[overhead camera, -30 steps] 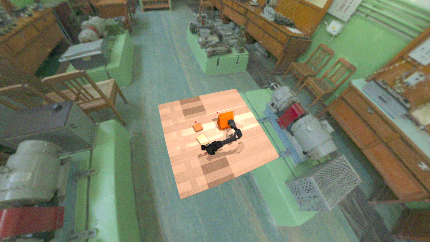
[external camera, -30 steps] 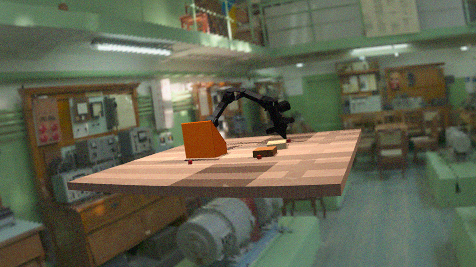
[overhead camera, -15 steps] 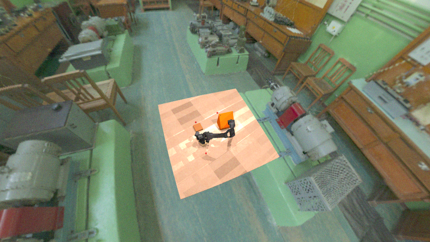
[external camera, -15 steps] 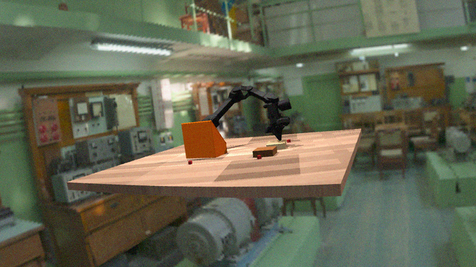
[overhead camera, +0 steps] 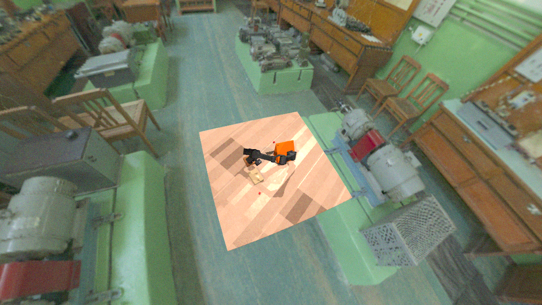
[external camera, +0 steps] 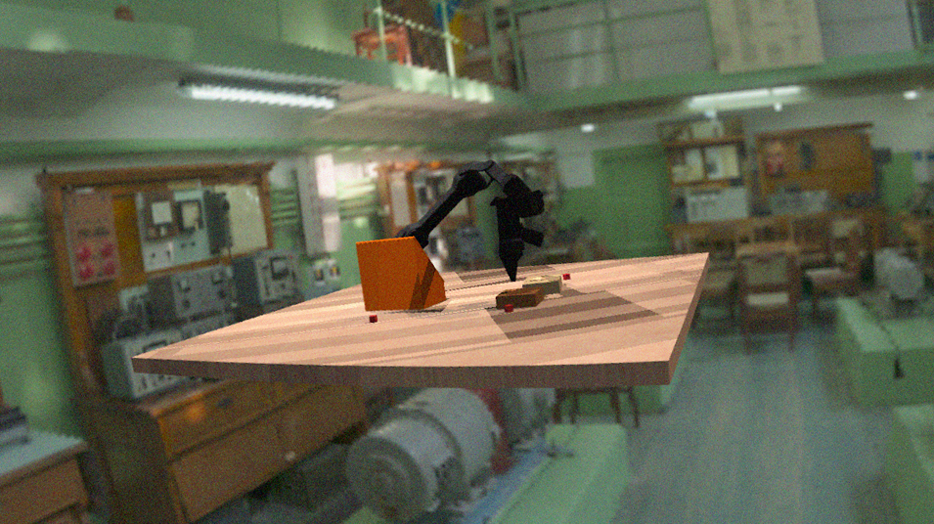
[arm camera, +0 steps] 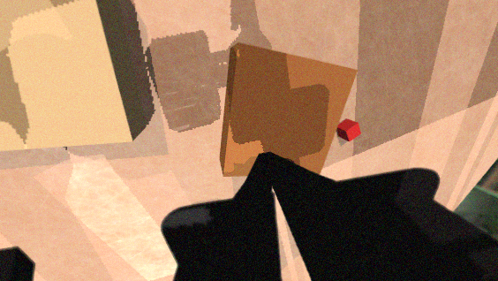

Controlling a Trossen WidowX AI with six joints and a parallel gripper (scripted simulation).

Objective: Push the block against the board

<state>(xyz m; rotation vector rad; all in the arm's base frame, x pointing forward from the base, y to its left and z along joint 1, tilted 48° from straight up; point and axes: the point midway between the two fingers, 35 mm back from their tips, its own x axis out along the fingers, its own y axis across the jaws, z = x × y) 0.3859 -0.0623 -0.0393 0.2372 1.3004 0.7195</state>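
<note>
The brown square block is 2 cm ahead of my gripper tip, 2 cm to the right of it and 4 cm below it. Also, from my gripper tip: tan board (3 cm ahead, 17 cm to the left, 4 cm below).
</note>
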